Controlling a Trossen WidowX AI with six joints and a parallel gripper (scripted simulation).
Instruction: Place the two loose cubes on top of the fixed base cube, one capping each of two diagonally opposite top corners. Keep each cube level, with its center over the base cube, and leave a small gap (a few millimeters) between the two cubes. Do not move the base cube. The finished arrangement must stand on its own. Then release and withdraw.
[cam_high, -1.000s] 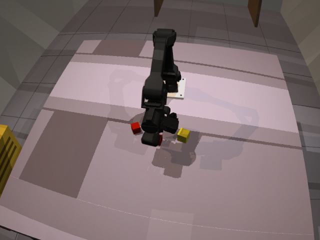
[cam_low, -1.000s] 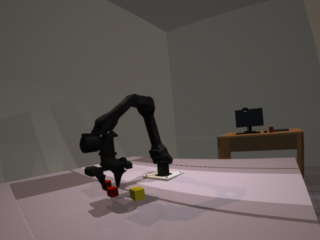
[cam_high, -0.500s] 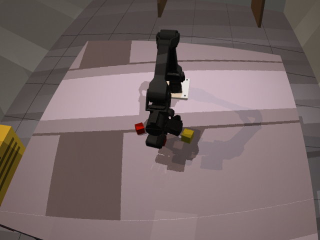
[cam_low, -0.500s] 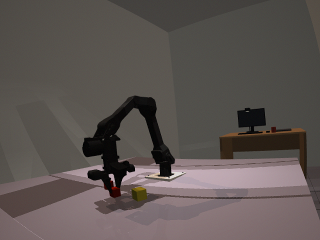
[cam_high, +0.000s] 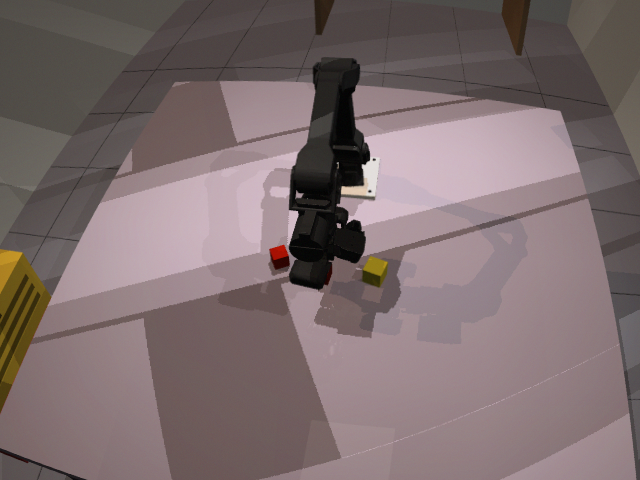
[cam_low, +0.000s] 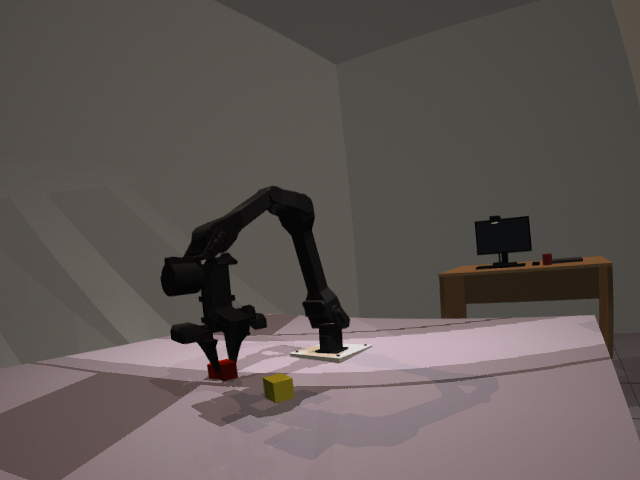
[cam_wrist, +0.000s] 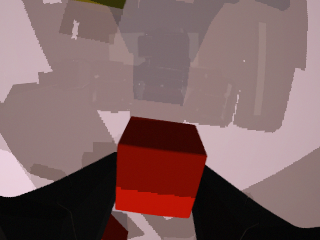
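Now: the yellow base cube 2 cm behind my gripper tip, 11 cm to the left of it and 3 cm below it.
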